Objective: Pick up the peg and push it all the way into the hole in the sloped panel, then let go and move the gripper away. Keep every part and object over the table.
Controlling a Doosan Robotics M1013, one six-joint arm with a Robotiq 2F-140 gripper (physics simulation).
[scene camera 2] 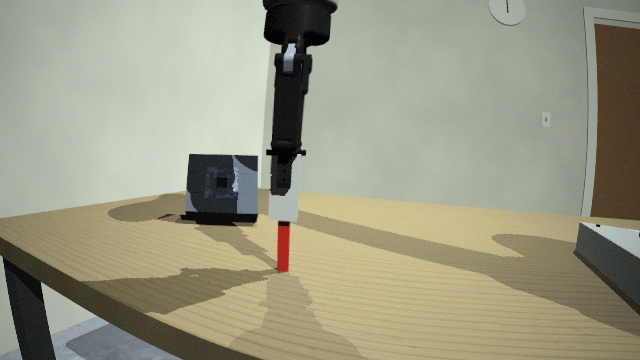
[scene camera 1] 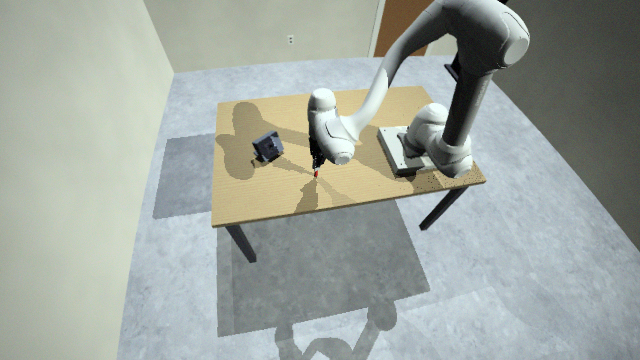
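Pixels of known places: gripper, fingertip midpoint: (scene camera 2: pixel 283 218) (scene camera 1: pixel 316 168); arm's base at its link origin: (scene camera 1: pixel 415 145).
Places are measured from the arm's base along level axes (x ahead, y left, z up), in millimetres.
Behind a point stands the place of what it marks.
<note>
The red peg (scene camera 1: pixel 316 174) @(x 585, y 128, z -19 mm) (scene camera 2: pixel 283 247) @(x 584, y 127, z -9 mm) stands upright, its lower end at or very close to the table top. My gripper (scene camera 1: pixel 316 169) @(x 587, y 122, z 22 mm) (scene camera 2: pixel 284 218) @(x 587, y 122, z 22 mm) points down and is shut on the peg's upper part; the pale fingertips hide the peg's top. The dark sloped panel (scene camera 1: pixel 263 148) @(x 841, y -20, z 42 mm) (scene camera 2: pixel 196 175) @(x 846, y -16, z 42 mm) stands on the table, left of the gripper in both views and farther back in the scene camera 2 view. Its square hole (scene camera 2: pixel 221 182) @(x 815, y -53, z 29 mm) faces scene camera 2. The peg is apart from the panel.
The wooden table (scene camera 1: pixel 240 200) @(x 966, y 226, z -38 mm) (scene camera 2: pixel 425 295) @(x 420, y 130, z -38 mm) carries the robot's pale base plate (scene camera 1: pixel 391 151) @(x 163, y 40, z 9 mm) (scene camera 2: pixel 607 260) @(x 173, y 0, z -17 mm) at the right. The table's front edge lies below the gripper in the scene camera 1 view. Arm shadows cross the table and the panel's face.
</note>
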